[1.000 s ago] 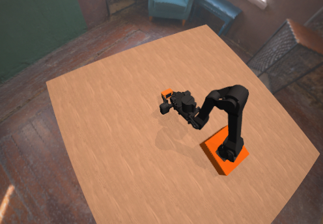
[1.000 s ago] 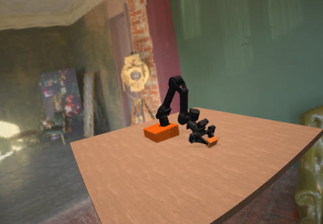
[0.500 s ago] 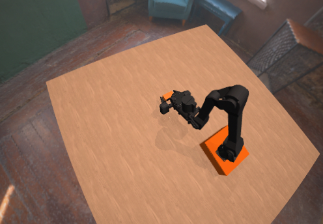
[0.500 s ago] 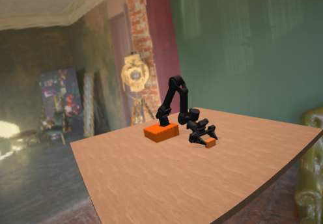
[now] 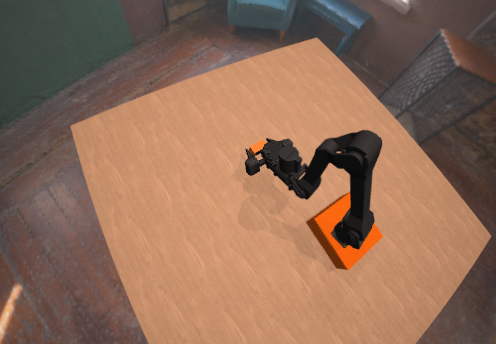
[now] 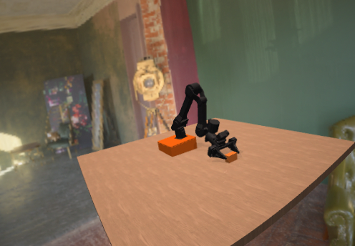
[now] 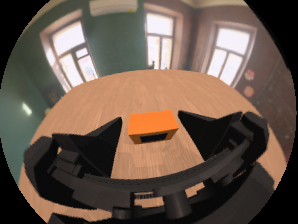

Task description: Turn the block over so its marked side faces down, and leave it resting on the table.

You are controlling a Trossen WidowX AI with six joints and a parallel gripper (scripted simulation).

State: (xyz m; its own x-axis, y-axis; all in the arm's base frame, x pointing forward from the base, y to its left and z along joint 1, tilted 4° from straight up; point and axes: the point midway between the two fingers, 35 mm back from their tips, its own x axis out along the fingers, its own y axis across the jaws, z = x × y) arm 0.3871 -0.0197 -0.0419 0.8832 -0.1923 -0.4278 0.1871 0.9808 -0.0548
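Now: gripper tip 2 cm past the orange block and 1 cm above it.
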